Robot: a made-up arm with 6 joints.
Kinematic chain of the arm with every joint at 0, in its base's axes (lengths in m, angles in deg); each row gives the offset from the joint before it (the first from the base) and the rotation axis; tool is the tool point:
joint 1: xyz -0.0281 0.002 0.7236 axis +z
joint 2: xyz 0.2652 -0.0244 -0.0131 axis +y
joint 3: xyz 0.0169 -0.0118 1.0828 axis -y
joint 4: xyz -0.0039 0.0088 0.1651 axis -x
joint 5: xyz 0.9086 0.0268 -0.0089 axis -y
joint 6: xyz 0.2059 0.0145 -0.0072 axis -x
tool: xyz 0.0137 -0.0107 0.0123
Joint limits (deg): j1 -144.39..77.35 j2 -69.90..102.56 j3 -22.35..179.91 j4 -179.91..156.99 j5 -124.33..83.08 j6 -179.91..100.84
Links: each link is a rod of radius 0.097 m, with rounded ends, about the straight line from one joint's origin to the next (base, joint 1, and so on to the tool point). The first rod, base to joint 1, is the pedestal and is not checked.
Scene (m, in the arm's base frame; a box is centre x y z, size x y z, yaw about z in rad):
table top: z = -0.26
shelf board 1: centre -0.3 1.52 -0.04 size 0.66 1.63 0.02 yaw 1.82
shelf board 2: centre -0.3 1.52 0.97 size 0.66 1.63 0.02 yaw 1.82
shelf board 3: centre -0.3 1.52 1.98 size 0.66 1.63 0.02 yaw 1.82
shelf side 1: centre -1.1 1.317 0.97 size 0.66 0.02 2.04 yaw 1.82
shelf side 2: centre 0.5 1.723 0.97 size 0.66 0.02 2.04 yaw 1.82
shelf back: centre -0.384 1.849 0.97 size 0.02 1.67 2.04 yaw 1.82
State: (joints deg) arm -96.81 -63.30 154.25 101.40 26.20 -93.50
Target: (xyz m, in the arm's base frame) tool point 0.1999 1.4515 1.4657
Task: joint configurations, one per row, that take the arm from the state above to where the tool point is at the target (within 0.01 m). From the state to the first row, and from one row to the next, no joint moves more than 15 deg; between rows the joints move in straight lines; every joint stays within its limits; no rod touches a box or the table.
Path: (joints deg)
1: -98.79 -58.03 167.08 93.55 36.03 -92.27
2: -100.76 -52.77 179.91 85.71 45.86 -91.04
3: -102.37 -40.03 178.22 90.44 41.59 -91.67
4: -103.97 -27.28 176.53 95.17 37.32 -92.31
5: -105.58 -14.54 174.84 99.91 33.05 -92.94
6: -102.83 -21.74 164.67 100.64 31.26 -93.14
7: -100.08 -28.95 154.49 101.37 29.47 -93.33
8: -97.33 -36.15 144.32 102.11 27.68 -93.53

